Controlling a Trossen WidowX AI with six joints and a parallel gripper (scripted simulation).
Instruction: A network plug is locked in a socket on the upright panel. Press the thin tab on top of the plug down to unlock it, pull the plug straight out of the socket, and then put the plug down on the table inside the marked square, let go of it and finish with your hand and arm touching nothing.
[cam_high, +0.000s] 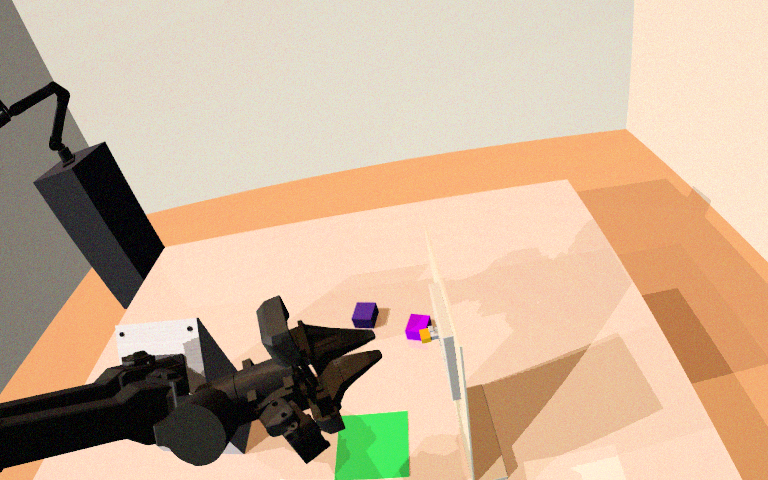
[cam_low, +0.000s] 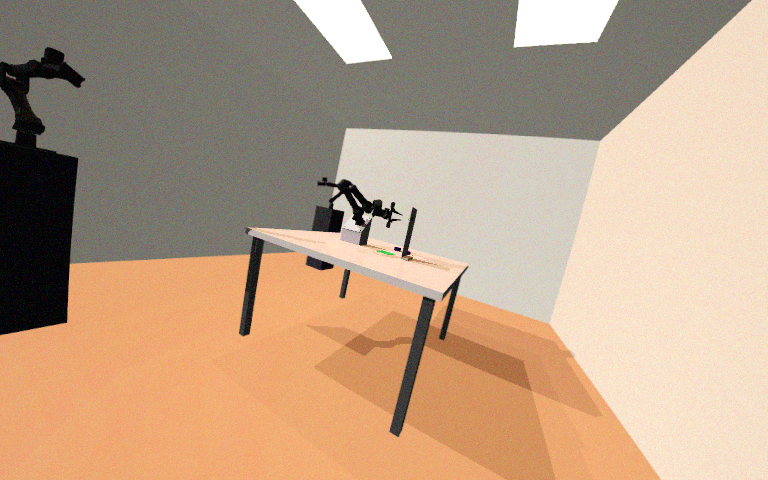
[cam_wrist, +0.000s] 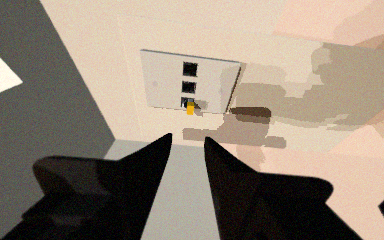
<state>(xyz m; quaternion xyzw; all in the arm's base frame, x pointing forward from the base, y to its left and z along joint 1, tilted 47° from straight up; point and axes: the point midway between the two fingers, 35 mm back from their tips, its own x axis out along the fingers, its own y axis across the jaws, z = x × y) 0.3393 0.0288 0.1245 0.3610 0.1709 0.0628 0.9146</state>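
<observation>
Now: gripper tip 6 cm short of the network plug. Round my gripper tip: upright panel 9 cm ahead, 1 cm to the right, 11 cm below; green marked square 7 cm behind, 1 cm to the left, 28 cm below.
</observation>
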